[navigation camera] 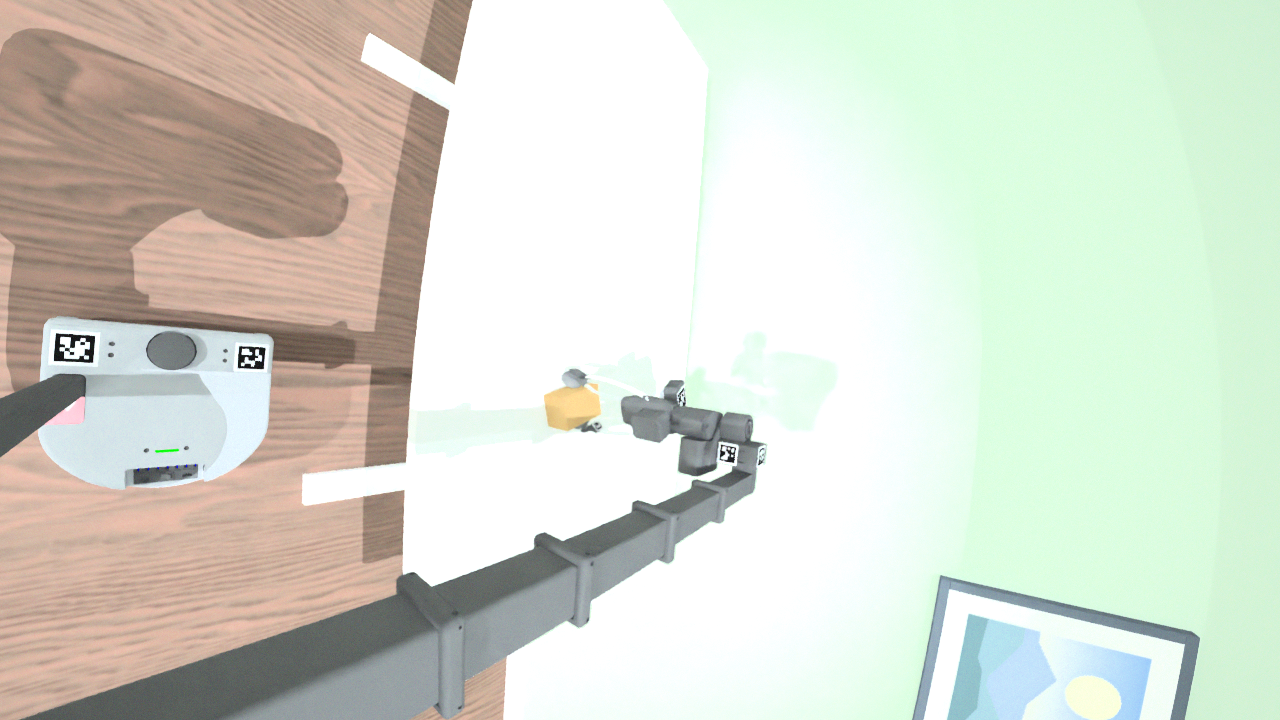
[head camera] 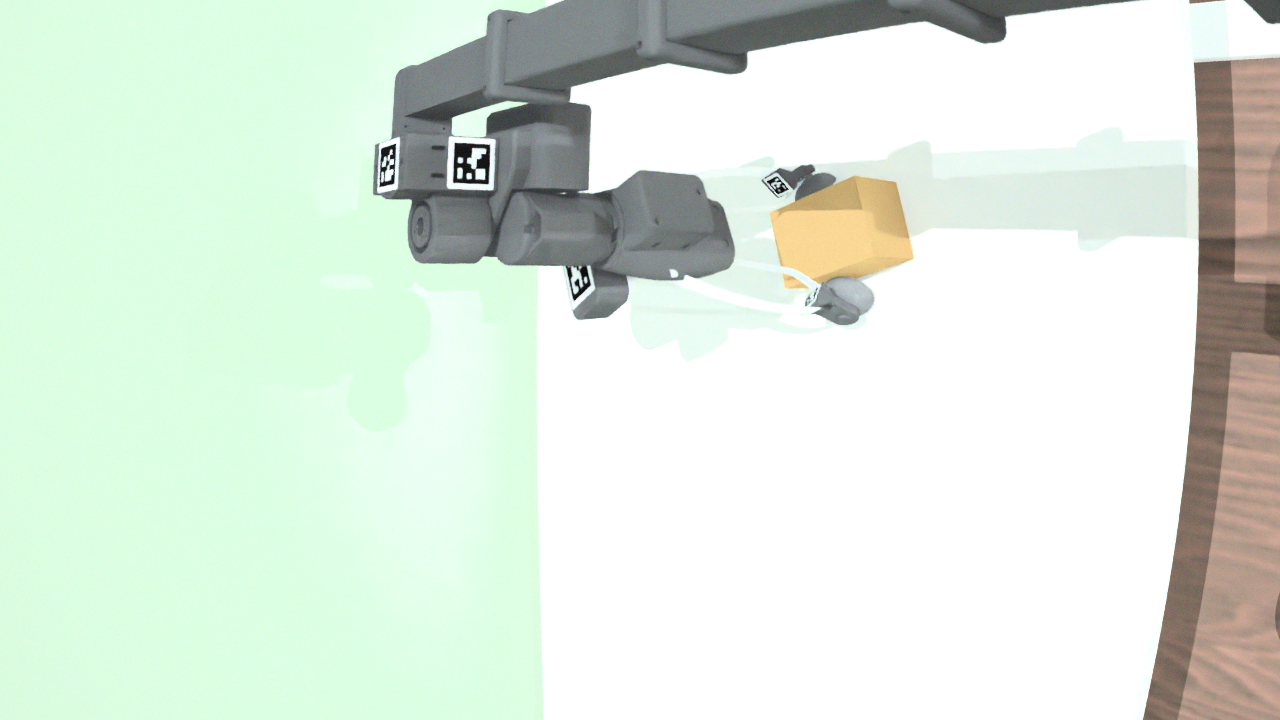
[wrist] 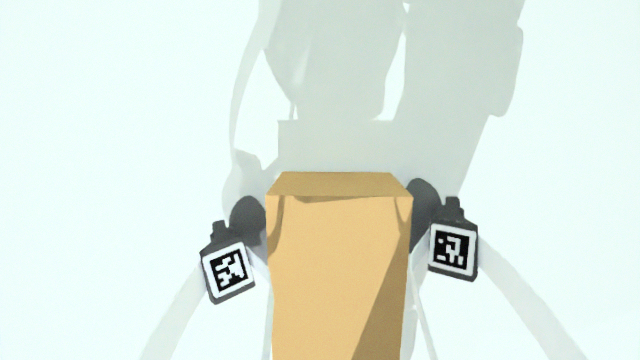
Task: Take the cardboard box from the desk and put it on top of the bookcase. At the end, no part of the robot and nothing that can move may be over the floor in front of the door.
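Pixels of known places: gripper, fingertip midpoint: (wrist: 333, 213); robot's base at its link origin: (navigation camera: 173, 348).
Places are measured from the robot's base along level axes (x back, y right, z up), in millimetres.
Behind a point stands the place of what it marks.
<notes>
The orange-tan cardboard box (head camera: 819, 246) {y 524, x 21, z 770 mm} (navigation camera: 571, 408) {y 495, x 33, z 769 mm} (wrist: 337, 280) {y 531, x 29, z 770 mm} stands upright on the white desk (head camera: 805, 537) {y 578, x -216, z 719 mm} (navigation camera: 537, 223) {y 423, x -279, z 719 mm} (wrist: 75, 100) {y 565, x -137, z 719 mm}. My gripper (head camera: 831, 241) {y 544, x 24, z 718 mm} (navigation camera: 582, 402) {y 544, x 24, z 718 mm} (wrist: 333, 213) {y 544, x 24, z 718 mm} is shut on the box, with one dark rubber fingertip against each side, near the far end of the box in the wrist view. The near end of the box is cut off by the lower edge of the wrist view. The bookcase and the door do not show in these views.
My extended arm (head camera: 760, 35) {y 287, x 93, z 1051 mm} (navigation camera: 510, 582) {y 148, x 91, z 1056 mm} reaches over the desk to the pale green wall (head camera: 223, 447) {y 1071, x -186, z 1088 mm} (navigation camera: 895, 268) {y 1077, x -342, z 1245 mm}. A framed picture (navigation camera: 1056, 662) {y 1025, x 484, z 1634 mm} hangs on the wall. My base (navigation camera: 170, 407) {y 1, x 107, z 159 mm} stands on the wooden floor (navigation camera: 179, 573) {y 18, x 518, z -2 mm} beside the desk's front edge, near its white legs.
</notes>
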